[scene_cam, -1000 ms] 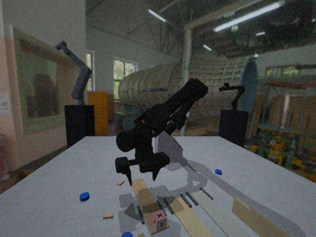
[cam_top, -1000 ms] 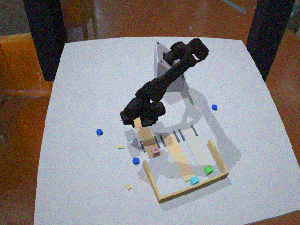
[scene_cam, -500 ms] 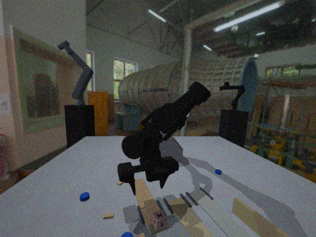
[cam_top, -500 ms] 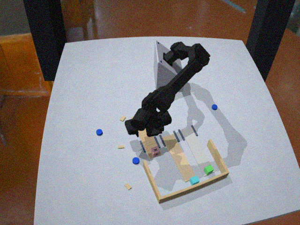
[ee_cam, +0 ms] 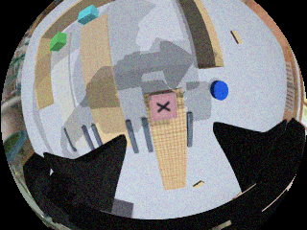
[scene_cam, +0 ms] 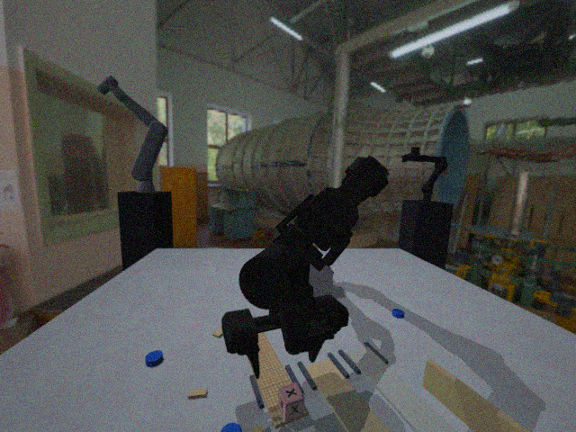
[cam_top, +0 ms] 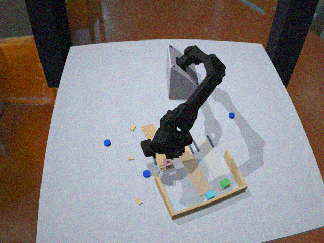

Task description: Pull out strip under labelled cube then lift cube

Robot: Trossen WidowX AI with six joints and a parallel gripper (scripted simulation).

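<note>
Right now my gripper tip is 40 mm above the labelled cube, 20 mm short of it and 10 mm to the right of it. The rest, counted from my gripper tip: checkered strip 80 mm behind, 60 mm below, 40 mm to the right.
</note>
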